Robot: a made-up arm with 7 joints. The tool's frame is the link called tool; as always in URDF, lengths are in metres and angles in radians. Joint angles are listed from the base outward. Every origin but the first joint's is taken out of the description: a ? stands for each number. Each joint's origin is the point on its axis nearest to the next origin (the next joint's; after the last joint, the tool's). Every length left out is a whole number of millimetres.
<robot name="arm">
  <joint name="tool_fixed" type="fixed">
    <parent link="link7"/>
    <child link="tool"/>
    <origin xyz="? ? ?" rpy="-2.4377 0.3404 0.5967"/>
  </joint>
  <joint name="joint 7" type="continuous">
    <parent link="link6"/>
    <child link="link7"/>
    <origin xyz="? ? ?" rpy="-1.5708 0 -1.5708"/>
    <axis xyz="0 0 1"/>
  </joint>
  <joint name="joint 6" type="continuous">
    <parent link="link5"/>
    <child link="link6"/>
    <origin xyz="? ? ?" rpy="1.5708 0 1.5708"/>
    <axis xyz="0 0 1"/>
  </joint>
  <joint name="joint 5" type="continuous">
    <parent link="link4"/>
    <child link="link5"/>
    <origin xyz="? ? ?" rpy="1.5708 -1.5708 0"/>
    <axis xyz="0 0 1"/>
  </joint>
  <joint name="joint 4" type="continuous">
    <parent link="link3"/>
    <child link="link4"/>
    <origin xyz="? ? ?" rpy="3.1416 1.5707 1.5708"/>
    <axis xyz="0 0 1"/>
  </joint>
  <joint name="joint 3" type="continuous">
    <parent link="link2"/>
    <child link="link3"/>
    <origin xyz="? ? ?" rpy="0.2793 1.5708 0"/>
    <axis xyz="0 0 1"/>
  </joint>
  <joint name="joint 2" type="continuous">
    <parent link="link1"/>
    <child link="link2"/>
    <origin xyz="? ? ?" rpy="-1.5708 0 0.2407"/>
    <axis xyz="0 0 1"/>
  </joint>
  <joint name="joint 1" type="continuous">
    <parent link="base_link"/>
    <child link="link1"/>
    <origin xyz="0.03 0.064 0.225" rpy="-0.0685 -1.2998 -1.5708"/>
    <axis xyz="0 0 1"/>
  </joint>
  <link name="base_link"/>
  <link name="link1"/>
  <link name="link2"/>
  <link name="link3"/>
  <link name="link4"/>
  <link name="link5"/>
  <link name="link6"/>
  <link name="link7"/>
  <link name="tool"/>
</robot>
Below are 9 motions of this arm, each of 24 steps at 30 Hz.
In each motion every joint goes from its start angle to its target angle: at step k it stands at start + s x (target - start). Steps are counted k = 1, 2, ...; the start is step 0. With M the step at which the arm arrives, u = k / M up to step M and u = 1 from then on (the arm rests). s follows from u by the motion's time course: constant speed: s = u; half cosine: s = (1 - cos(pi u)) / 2; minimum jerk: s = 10 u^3 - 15 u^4 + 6 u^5.
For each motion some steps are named. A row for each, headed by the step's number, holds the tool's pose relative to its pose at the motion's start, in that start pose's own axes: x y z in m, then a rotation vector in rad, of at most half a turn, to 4 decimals.
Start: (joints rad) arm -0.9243 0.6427 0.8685 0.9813 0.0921 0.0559 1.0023
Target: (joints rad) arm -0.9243 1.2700 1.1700 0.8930 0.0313 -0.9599 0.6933
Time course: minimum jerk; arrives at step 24
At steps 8, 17, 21, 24:
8: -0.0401 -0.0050 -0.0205 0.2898 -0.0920 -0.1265
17: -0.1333 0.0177 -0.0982 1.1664 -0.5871 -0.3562
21: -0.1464 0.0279 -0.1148 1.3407 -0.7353 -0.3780
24: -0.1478 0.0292 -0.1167 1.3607 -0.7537 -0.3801

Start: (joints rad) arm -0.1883 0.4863 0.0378 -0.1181 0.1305 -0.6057 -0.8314
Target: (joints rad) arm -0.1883 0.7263 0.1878 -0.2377 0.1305 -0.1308 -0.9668
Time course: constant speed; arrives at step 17
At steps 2, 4, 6, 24:
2: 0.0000 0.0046 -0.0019 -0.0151 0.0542 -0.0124
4: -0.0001 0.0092 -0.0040 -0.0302 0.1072 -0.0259
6: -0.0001 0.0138 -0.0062 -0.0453 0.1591 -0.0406
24: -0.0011 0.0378 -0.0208 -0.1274 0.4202 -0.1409

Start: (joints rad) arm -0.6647 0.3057 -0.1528 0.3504 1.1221 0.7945 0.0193
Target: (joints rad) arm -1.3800 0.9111 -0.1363 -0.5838 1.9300 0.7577 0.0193
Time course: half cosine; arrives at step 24
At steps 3, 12, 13, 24:
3: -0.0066 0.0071 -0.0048 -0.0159 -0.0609 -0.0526
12: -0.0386 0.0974 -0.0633 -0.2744 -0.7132 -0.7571
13: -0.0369 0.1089 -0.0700 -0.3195 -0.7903 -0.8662
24: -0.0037 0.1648 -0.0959 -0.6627 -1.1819 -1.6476

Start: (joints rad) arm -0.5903 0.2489 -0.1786 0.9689 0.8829 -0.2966 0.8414
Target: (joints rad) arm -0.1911 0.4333 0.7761 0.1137 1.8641 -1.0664 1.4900
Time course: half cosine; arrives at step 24
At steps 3, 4, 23, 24:
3: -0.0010 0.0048 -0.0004 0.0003 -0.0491 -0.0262
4: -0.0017 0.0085 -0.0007 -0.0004 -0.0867 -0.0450
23: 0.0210 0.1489 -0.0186 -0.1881 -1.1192 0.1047
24: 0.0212 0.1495 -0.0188 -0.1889 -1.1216 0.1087

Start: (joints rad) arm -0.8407 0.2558 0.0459 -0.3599 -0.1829 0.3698 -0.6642
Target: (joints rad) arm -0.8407 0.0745 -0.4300 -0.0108 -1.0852 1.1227 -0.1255
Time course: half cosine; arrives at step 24
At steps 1, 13, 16, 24:
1: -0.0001 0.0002 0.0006 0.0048 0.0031 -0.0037
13: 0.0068 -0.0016 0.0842 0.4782 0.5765 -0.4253
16: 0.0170 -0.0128 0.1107 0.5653 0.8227 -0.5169
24: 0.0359 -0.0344 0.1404 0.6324 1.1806 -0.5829

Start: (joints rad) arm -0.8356 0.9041 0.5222 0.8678 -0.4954 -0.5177 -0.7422
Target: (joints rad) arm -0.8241 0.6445 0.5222 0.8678 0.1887 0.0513 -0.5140
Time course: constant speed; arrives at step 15
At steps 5, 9, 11, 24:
5: 0.0089 -0.0025 0.0278 -0.1056 0.2507 -0.1186
9: 0.0193 -0.0052 0.0492 -0.2178 0.4405 -0.2033
11: 0.0254 -0.0067 0.0593 -0.2830 0.5308 -0.2410
24: 0.0391 -0.0103 0.0781 -0.4313 0.7002 -0.3053

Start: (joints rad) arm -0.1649 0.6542 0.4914 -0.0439 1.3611 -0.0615 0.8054
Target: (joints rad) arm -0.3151 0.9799 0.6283 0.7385 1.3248 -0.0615 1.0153
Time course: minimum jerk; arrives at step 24
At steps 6, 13, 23, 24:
6: 0.0063 -0.0031 0.0100 -0.0221 0.0146 0.0344
13: 0.0331 -0.0075 0.0571 -0.1469 0.0947 0.1758
23: 0.0529 0.0015 0.0971 -0.2836 0.1850 0.2759
24: 0.0529 0.0015 0.0971 -0.2838 0.1852 0.2760

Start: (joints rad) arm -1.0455 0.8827 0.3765 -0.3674 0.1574 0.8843 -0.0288
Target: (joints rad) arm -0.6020 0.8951 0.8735 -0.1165 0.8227 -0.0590 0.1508
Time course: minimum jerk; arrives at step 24
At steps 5, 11, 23, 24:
5: 0.0002 0.0039 -0.0003 -0.0355 -0.0599 -0.0134
11: 0.0042 0.0223 -0.0006 -0.2601 -0.3759 -0.0026
23: 0.0170 0.0472 0.0095 -0.6299 -0.7514 0.3129
24: 0.0170 0.0473 0.0095 -0.6303 -0.7517 0.3135

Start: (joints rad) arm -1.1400 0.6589 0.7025 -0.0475 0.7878 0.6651 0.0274
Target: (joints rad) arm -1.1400 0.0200 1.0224 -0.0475 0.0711 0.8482 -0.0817
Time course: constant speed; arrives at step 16
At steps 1, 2, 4, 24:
1: 0.0032 0.0009 0.0049 0.0368 0.0822 -0.0105
2: 0.0068 0.0018 0.0099 0.0734 0.1642 -0.0214
4: 0.0154 0.0033 0.0198 0.1458 0.3274 -0.0448
24: 0.1001 0.0071 0.0617 0.5675 1.2689 -0.2500

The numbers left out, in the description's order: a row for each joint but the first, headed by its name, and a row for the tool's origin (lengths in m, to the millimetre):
tool: -0.002 -0.014 0
joint 7: 0.03 0.034 0
joint 6: 0.013 0.004 0
joint 5: -0.021 -0.091 0
joint 4: -0.027 0.03 0
joint 3: -0.166 0.041 0
joint 2: -0.011 -0.015 0

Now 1 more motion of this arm.
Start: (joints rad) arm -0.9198 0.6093 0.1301 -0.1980 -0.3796 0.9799 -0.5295
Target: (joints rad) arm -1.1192 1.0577 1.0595 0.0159 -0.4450 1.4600 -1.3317
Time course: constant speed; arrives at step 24
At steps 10, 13, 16, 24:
10: 0.0070 0.0414 -0.0771 0.2018 -0.0548 -0.0414
13: 0.0159 0.0513 -0.0995 0.2826 -0.0872 -0.0200
16: 0.0276 0.0600 -0.1206 0.3677 -0.1259 0.0203
24: 0.0694 0.0772 -0.1678 0.5919 -0.2519 0.2266

